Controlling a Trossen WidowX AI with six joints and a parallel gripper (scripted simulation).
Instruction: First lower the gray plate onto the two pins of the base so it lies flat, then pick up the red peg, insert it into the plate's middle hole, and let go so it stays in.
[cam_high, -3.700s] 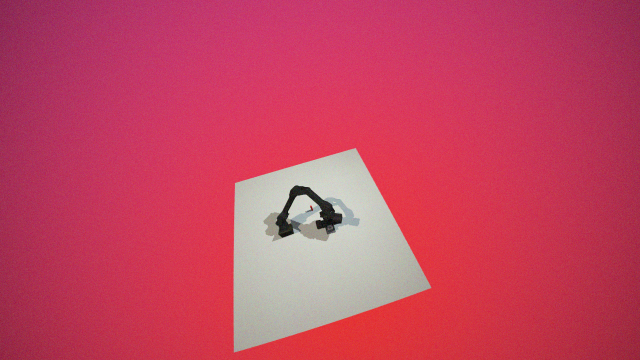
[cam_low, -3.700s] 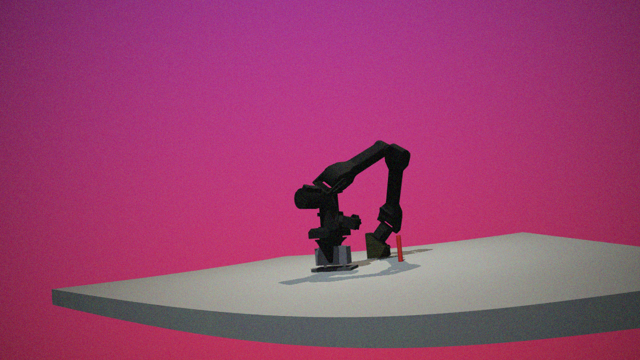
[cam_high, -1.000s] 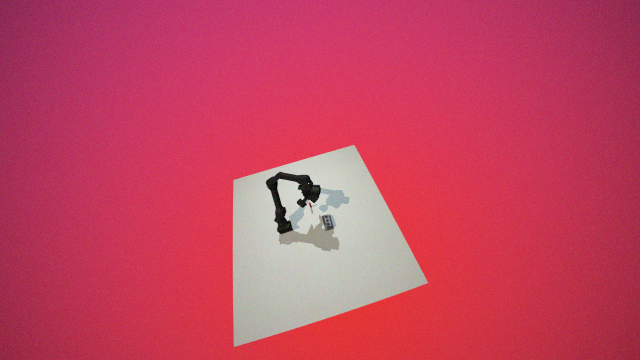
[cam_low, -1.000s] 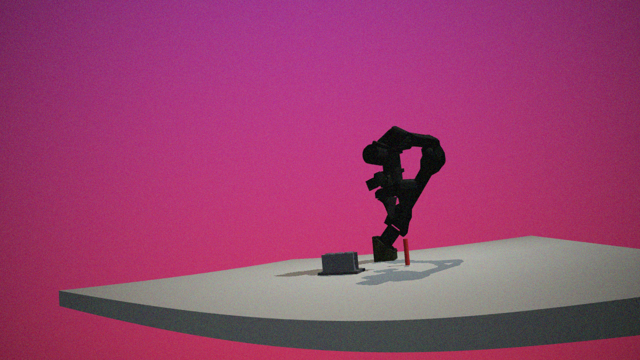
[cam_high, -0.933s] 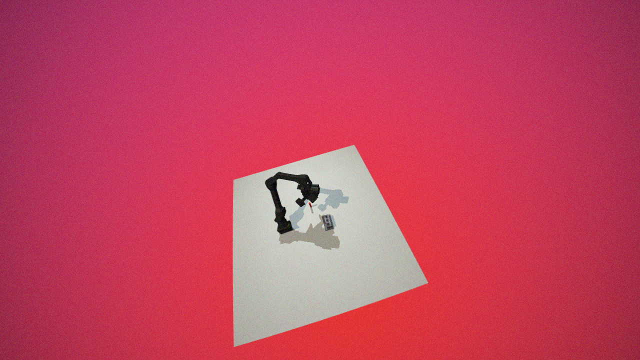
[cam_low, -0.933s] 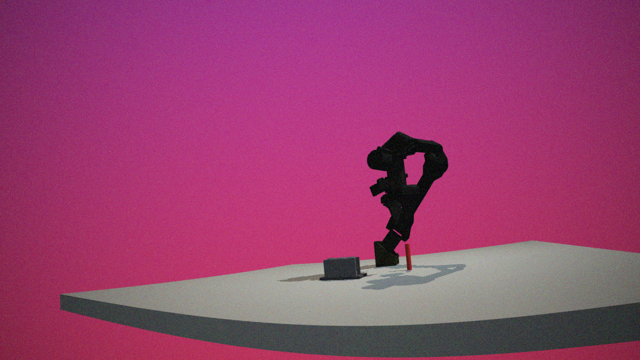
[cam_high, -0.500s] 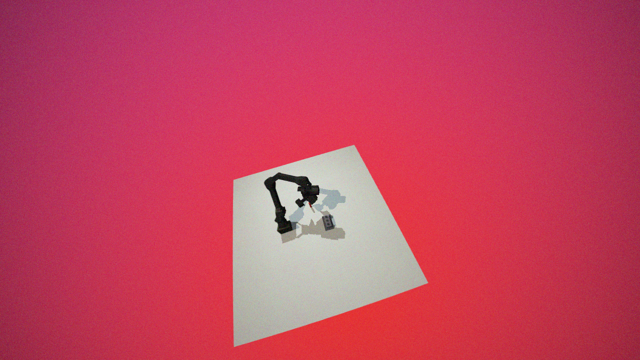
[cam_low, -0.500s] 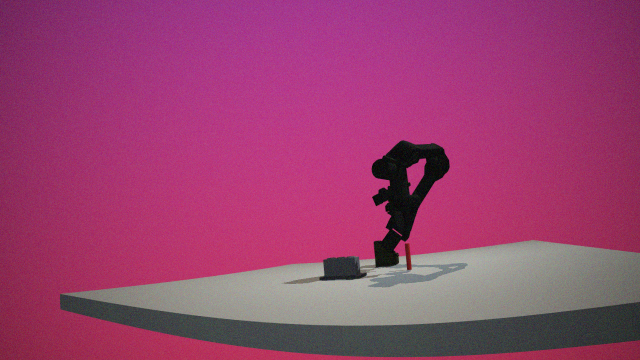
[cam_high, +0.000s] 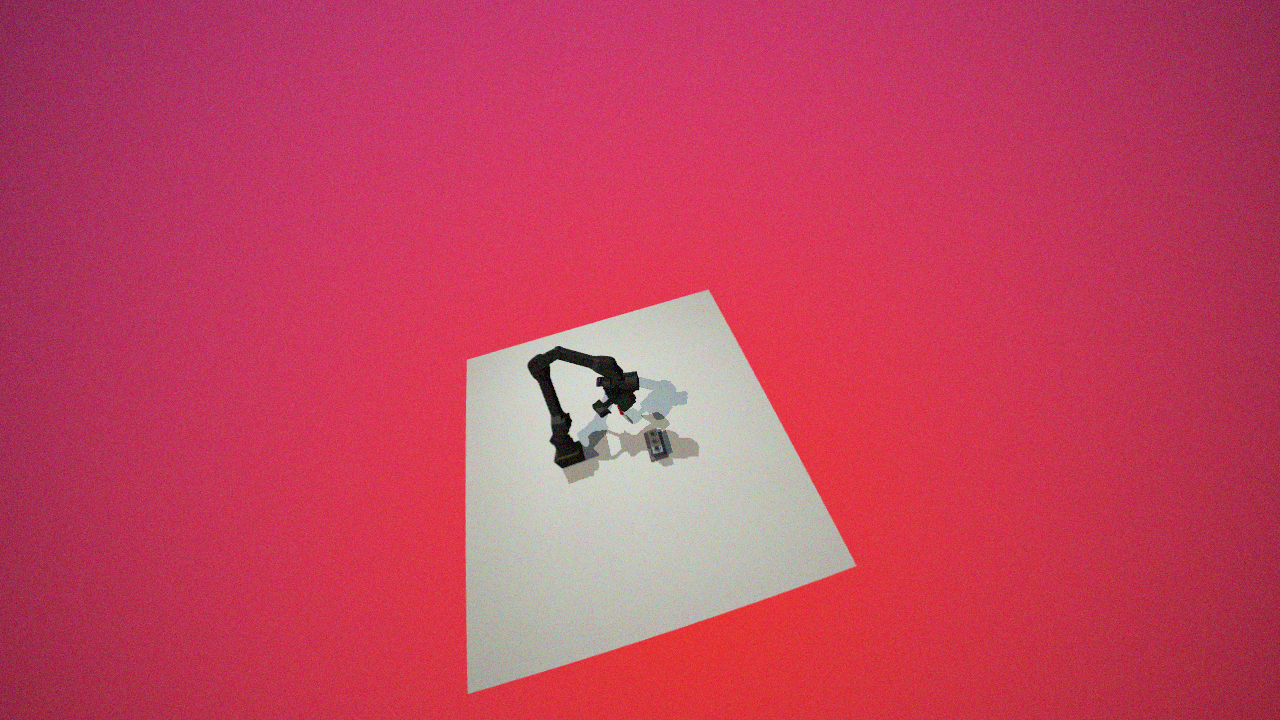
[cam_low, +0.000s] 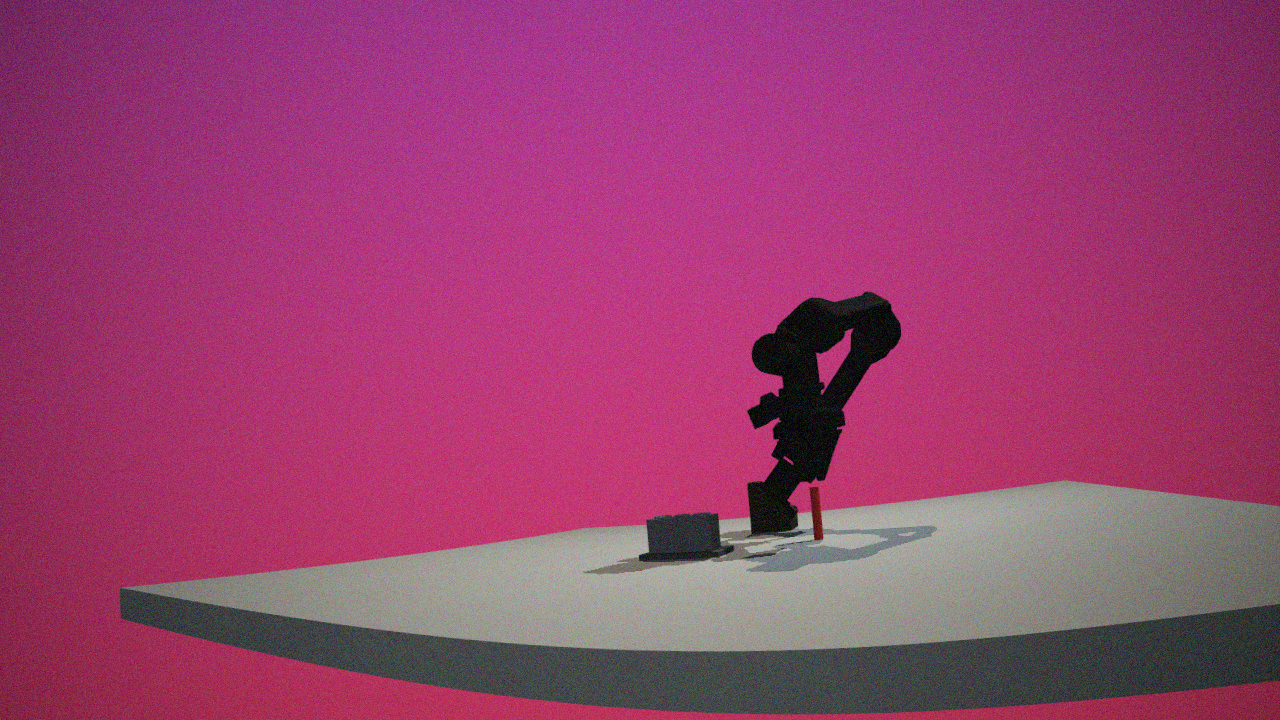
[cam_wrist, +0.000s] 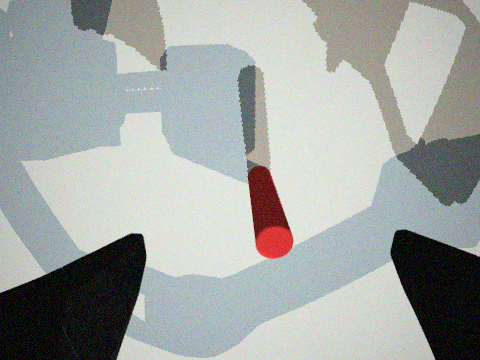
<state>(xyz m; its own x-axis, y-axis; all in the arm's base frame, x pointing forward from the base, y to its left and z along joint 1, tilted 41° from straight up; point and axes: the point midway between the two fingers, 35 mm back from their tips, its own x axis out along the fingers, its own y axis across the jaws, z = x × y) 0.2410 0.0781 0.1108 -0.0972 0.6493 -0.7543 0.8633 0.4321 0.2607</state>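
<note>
The red peg is 5 cm below my gripper tip. The rest, counted from my gripper tip: dark flat base 17 cm to the right, 11 cm ahead, 8 cm below; then plate 17 cm to the right, 11 cm ahead, 4 cm below.
</note>
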